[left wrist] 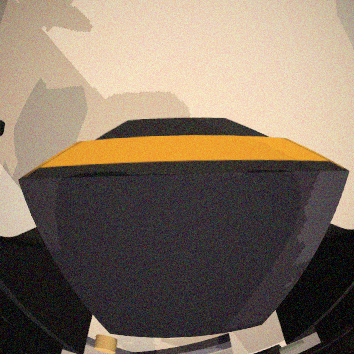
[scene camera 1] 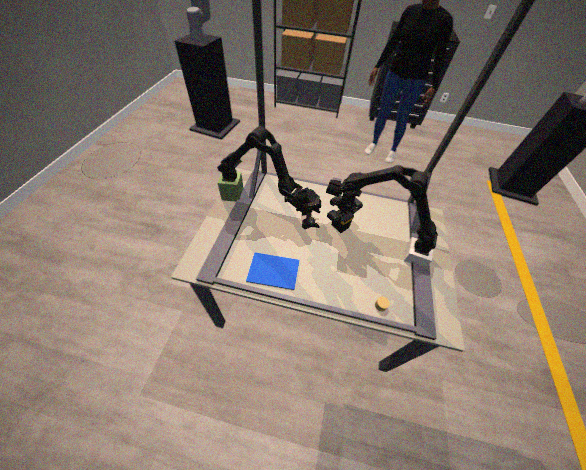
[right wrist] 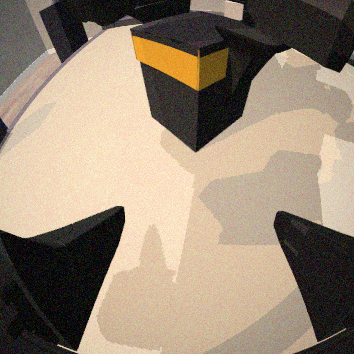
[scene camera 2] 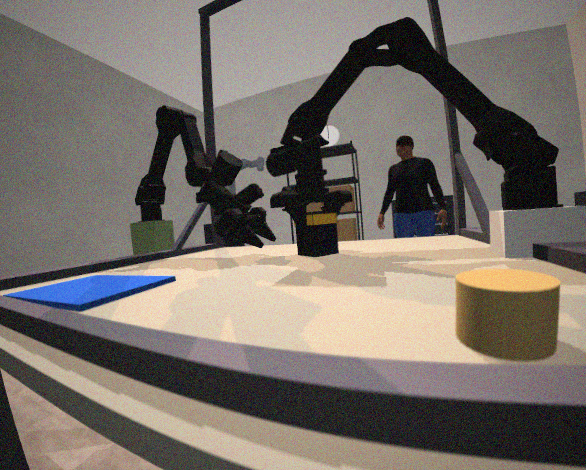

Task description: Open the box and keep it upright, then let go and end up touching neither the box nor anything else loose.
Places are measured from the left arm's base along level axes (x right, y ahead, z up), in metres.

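Pixels of known places: left gripper, fingertip midpoint: (right wrist: 199, 83) (scene camera 2: 317, 237); right gripper, fingertip midpoint: (left wrist: 28, 63) (scene camera 1: 319, 219) (right wrist: 203, 217) (scene camera 2: 269, 243); left arm's base, link origin: (left wrist: 263, 351) (scene camera 1: 421, 248) (scene camera 2: 530, 208); right arm's base, link origin: (scene camera 1: 229, 177).
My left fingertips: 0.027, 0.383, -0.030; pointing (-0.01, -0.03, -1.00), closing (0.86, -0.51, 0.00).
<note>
For each thing: its top centre in the pictures, then the offset to it from my left fingertips, as dx, dy, dz. Level surfaces: height alone.
- dark box, top centre: (right wrist: 199, 24) (scene camera 2: 314, 212) (scene camera 1: 344, 214) +0.001, +0.001, +0.055
- table, surface height: dz -0.038
- blue flat plate, top centre: (scene camera 2: 89, 285) (scene camera 1: 273, 270) -0.373, +0.205, -0.030
- yellow cylinder, top centre: (scene camera 2: 503, 278) (left wrist: 104, 350) (scene camera 1: 383, 302) -0.342, -0.271, -0.003
- green block, top centre: (scene camera 2: 151, 221) (scene camera 1: 229, 177) -0.033, +0.609, +0.085
- white block, top centre: (scene camera 2: 530, 208) (left wrist: 263, 351) (scene camera 1: 421, 248) -0.027, -0.383, +0.030
A dark box (scene camera 1: 343, 226) (scene camera 2: 318, 242) (right wrist: 172, 97) with a yellow band below its closed lid (left wrist: 185, 250) stands upright on the table (scene camera 1: 320, 260). My left gripper (scene camera 1: 342, 215) (scene camera 2: 320, 210) (left wrist: 184, 235) reaches down over the box from above, with one finger against each side of the lid; it is shut on the lid. Its fingers hide part of the box's sides. My right gripper (scene camera 1: 310, 224) (scene camera 2: 267, 241) (right wrist: 203, 217) is open and empty, low over the table to the left of the box in both scene views, apart from it.
A blue flat plate (scene camera 1: 273, 271) (scene camera 2: 95, 291) lies at the table's front left. A yellow cylinder (scene camera 1: 382, 303) (scene camera 2: 507, 320) (left wrist: 106, 343) stands near the front right edge. A green block (scene camera 1: 231, 189) (scene camera 2: 152, 237) and a white block (scene camera 1: 418, 256) (scene camera 2: 540, 231) sit under the arm bases. Frame posts rise behind.
</note>
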